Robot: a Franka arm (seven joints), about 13 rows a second.
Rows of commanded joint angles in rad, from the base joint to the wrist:
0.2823 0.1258 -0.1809 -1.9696 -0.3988 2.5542 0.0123
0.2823 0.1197 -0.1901 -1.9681 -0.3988 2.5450 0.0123
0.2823 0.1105 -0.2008 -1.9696 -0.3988 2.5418 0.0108
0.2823 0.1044 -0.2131 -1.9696 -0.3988 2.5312 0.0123
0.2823 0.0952 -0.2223 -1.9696 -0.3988 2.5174 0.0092
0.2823 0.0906 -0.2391 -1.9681 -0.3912 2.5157 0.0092
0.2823 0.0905 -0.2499 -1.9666 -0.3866 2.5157 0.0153
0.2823 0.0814 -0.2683 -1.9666 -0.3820 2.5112 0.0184
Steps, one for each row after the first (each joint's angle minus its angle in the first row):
0.0000 -0.0061 -0.0092 0.0015 0.0000 -0.0092 0.0000
0.0000 -0.0153 -0.0199 0.0000 0.0000 -0.0124 -0.0015
0.0000 -0.0214 -0.0322 0.0000 0.0000 -0.0230 0.0000
0.0000 -0.0306 -0.0414 0.0000 0.0000 -0.0368 -0.0031
0.0000 -0.0352 -0.0582 0.0015 0.0076 -0.0385 -0.0031
0.0000 -0.0353 -0.0690 0.0030 0.0122 -0.0385 0.0030
0.0000 -0.0444 -0.0874 0.0030 0.0168 -0.0430 0.0061

